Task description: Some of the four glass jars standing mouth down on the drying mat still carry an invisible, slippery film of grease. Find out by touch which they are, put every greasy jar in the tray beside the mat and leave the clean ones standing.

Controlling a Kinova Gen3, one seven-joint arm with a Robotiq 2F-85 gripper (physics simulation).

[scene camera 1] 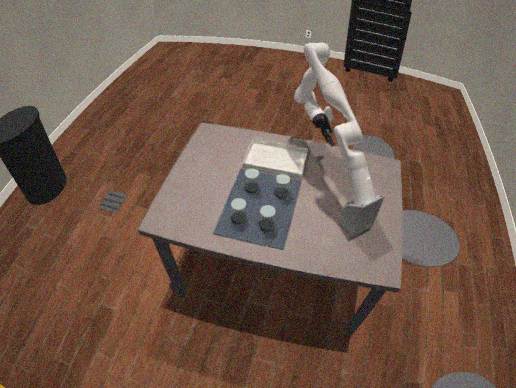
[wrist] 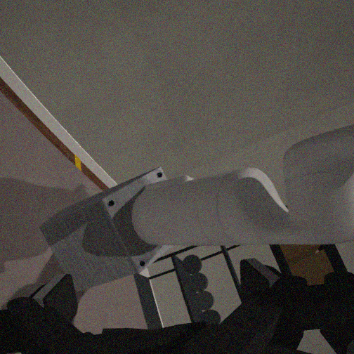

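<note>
Glass jars stand mouth down on the dark blue drying mat. Two are near the tray, a left one and a right one. Two are farther from it, a left one and a right one. They look alike; no grease shows. The pale tray lies against the mat's far end and holds no jar. My gripper is open and empty, raised near the table's far edge, right of the tray and away from the jars. No jar shows in the wrist view.
The arm's grey base bracket stands on the right part of the table. The wrist view looks sideways at the arm's own links. A black bin and a black cabinet stand on the floor away from the table.
</note>
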